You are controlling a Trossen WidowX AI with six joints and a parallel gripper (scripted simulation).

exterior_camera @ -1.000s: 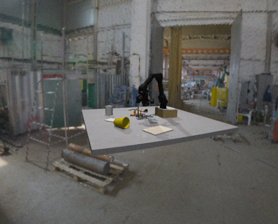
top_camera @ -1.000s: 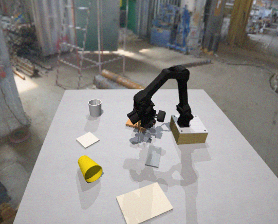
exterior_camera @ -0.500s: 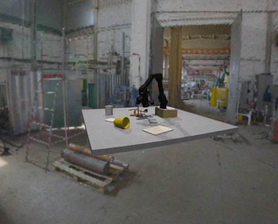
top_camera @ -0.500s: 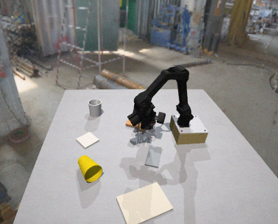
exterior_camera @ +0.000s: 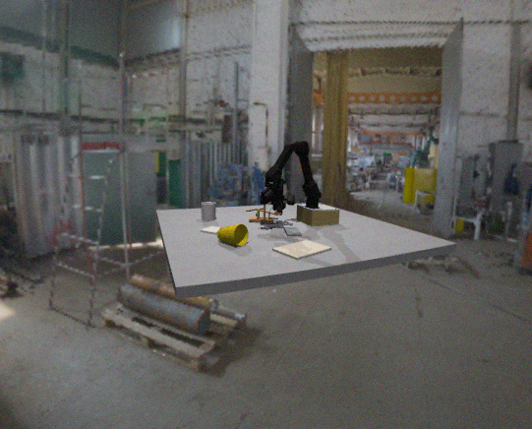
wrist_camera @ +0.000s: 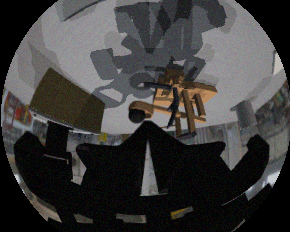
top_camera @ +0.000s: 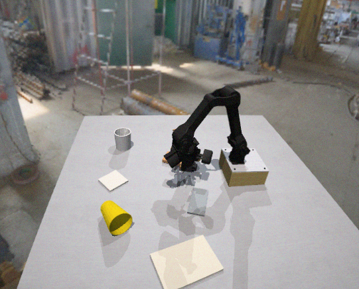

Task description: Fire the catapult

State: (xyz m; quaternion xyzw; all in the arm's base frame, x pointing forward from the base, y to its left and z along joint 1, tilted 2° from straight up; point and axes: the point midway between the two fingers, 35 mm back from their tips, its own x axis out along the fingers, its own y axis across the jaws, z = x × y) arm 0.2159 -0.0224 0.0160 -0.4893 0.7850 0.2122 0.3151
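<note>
Now: gripper tip 30 mm past the black ball, 40 mm to the left of it and 30 mm above it. From my gripper tip the other things lie so: green dot: 30 mm ahead, 220 mm to the right, 80 mm below; wooden catapult: 30 mm ahead, 50 mm to the right, 40 mm below; grey tile: 10 mm ahead, 210 mm to the left, 90 mm below.
</note>
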